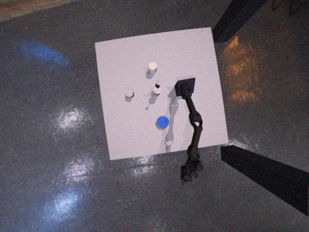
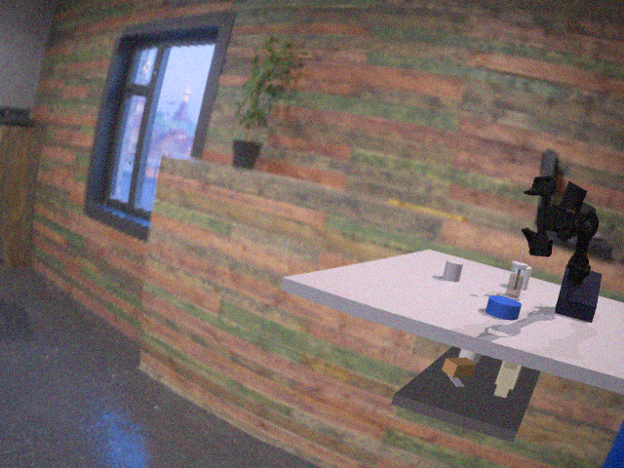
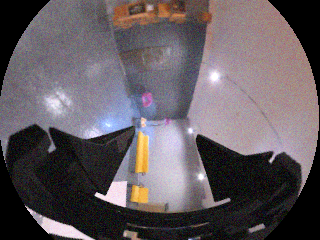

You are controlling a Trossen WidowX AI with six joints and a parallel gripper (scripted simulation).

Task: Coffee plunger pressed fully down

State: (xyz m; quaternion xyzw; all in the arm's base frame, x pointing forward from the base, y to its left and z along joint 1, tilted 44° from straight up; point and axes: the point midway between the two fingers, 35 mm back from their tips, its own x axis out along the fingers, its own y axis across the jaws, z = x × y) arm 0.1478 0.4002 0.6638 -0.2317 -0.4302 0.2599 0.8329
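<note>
Now: the coffee press 100 mm ahead of my gripper tip, 780 mm to the right of it and 220 mm below it. The rest, counted from my gripper tip: blue disc: 70 mm ahead, 450 mm to the right, 320 mm below; then grey cylinder: 380 mm ahead, 780 mm to the right, 310 mm below.
</note>
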